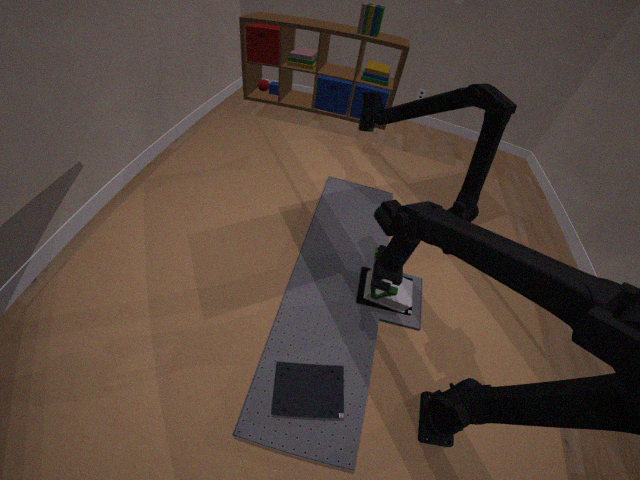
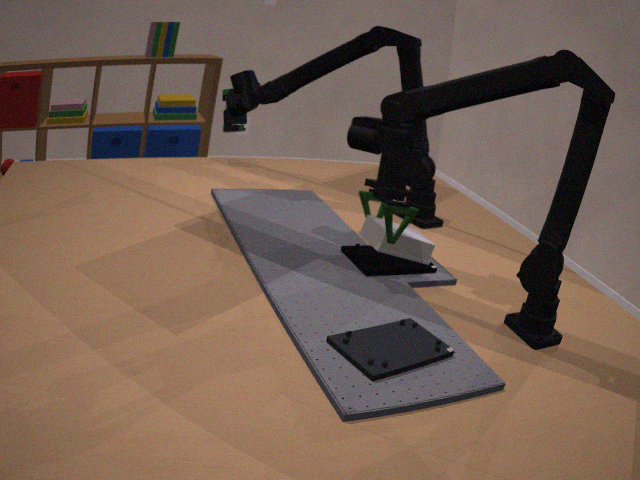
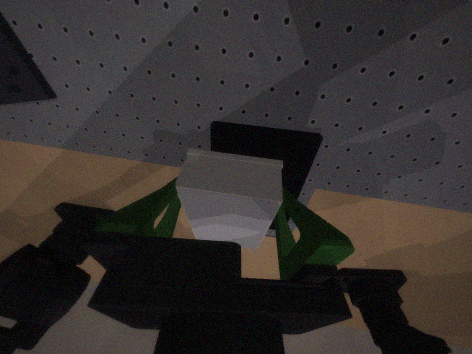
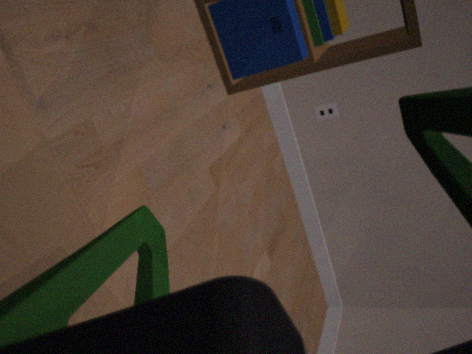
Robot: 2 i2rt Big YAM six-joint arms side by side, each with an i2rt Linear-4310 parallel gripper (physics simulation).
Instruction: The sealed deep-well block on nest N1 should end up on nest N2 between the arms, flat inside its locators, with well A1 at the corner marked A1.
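Places are measured from the left arm's base along level axes (x down, y left, z ahead), in centimetres.
Pixels of known places: left gripper, fingertip midpoint: (image 1: 375, 285) (image 2: 381, 237) (image 3: 230, 183); right gripper, fingertip midpoint: (image 2: 224, 114) (image 4: 272, 169); left arm's base at its link origin: (image 1: 435, 418) (image 2: 532, 332) (image 3: 96, 219); right arm's base at its link origin: (image 2: 417, 219) (image 3: 364, 278).
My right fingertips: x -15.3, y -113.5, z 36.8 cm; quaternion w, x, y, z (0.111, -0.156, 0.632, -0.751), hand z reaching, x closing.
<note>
Ahead of a thing's pixels: the offset from my right fingertips to its top centre. "*": to the spot under its first point. Level surfaces: height alone.
The white block {dx +4.5, dy +84.3, dz -18.7 cm} (image 1: 405, 298) (image 2: 408, 245) (image 3: 230, 175) is held tilted over the black nest N2 {dx +11.8, dy +81.5, dz -19.2 cm} (image 1: 362, 290) (image 2: 362, 261) (image 3: 265, 138), its low end close to the nest's end with the pale corner mark {* dx +12.8, dy +87.1, dz -26.8 cm} (image 1: 409, 312) (image 2: 433, 267). Whether they touch is unclear. My left gripper (image 1: 385, 277) (image 2: 381, 227) (image 3: 230, 183) is shut on the block, green fingers on two opposite sides. Well A1 cannot be made out. Nest N1 {dx +11.8, dy +113.7, dz -4.2 cm} (image 1: 308, 390) (image 2: 390, 347) (image 3: 20, 70) is empty. My right gripper (image 1: 366, 116) (image 2: 233, 111) (image 4: 272, 169) is open and empty, high up and far from the block.
The grey perforated plate {dx +14.0 cm} (image 1: 289, 330) (image 2: 289, 304) (image 3: 150, 105) carries nest N1, and N2 sits partly over its side extension {* dx +14.0, dy +88.7, dz -28.6 cm} (image 1: 413, 320) (image 2: 439, 279). A wooden shelf (image 1: 325, 67) (image 2: 212, 103) (image 4: 365, 45) with coloured bins stands at the back.
</note>
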